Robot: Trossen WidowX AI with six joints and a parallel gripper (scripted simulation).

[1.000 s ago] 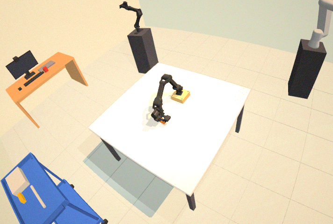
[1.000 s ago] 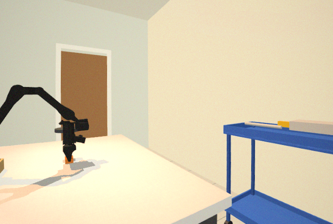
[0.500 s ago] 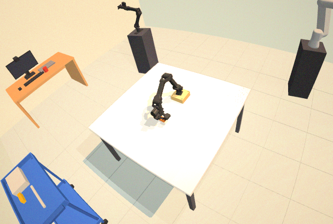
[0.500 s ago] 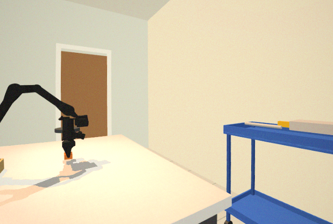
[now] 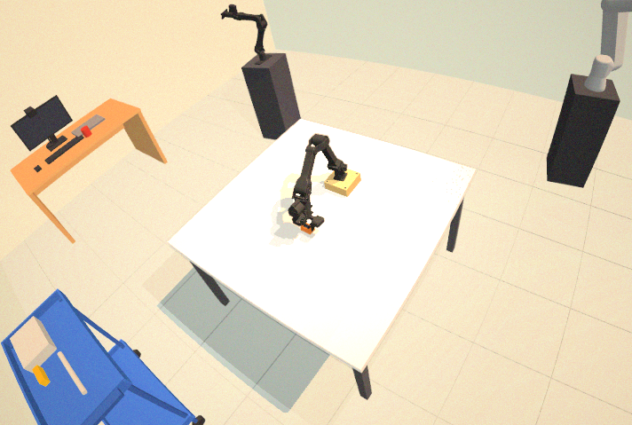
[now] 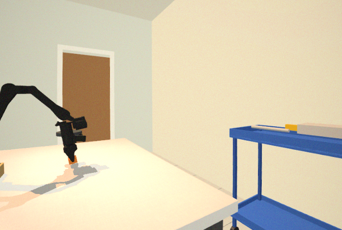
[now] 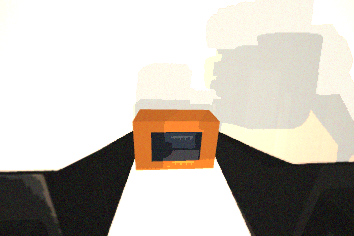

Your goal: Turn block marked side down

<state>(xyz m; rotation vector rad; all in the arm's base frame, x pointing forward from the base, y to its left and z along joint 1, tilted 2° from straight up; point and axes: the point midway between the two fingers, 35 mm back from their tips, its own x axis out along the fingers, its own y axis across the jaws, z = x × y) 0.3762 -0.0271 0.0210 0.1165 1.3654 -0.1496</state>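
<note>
Now: gripper tip 10 mm below the orange block.
</note>
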